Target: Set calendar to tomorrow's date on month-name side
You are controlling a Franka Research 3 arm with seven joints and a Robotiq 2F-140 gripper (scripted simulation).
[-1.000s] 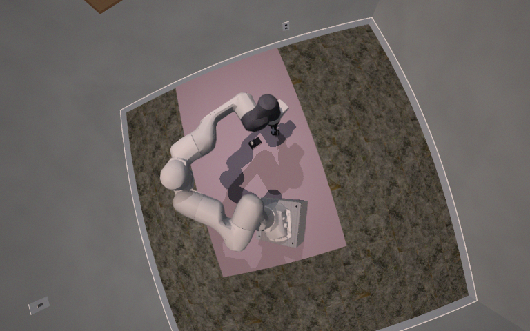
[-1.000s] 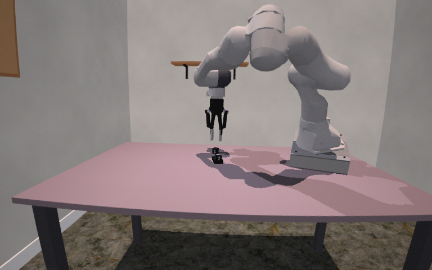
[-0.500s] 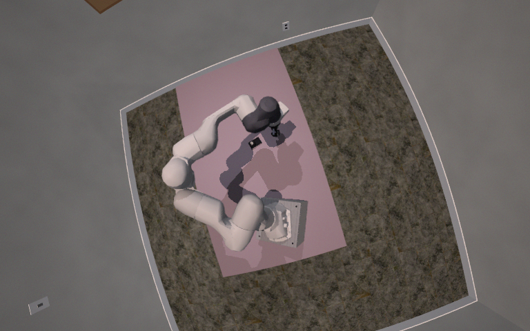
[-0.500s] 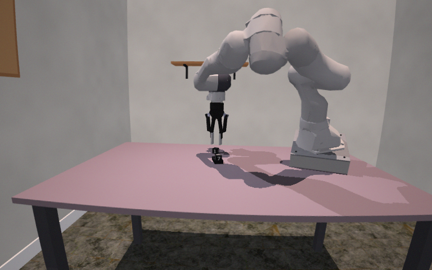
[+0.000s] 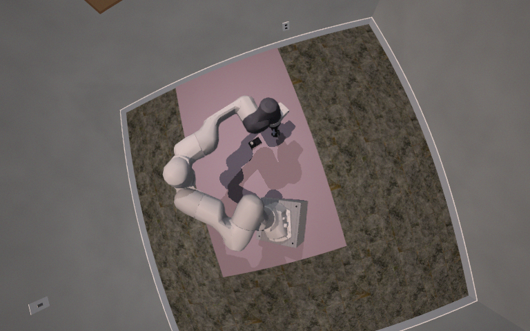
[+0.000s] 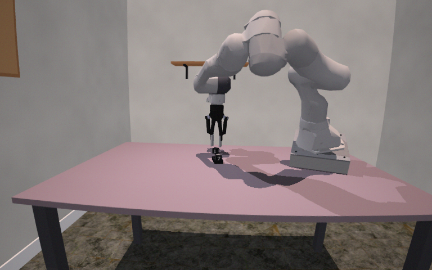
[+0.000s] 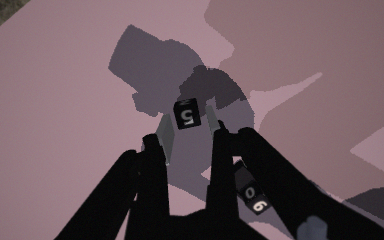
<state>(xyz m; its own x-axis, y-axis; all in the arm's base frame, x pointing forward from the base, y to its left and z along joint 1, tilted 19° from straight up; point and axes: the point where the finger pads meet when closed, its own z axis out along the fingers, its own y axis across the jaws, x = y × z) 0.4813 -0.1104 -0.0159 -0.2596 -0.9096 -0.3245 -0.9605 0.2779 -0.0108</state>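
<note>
Now: hand 6 cm above the black digit cube. The rest, counted from my hand: black calendar tray: 15 cm to the left, 6 cm below, 3 cm behind.
</note>
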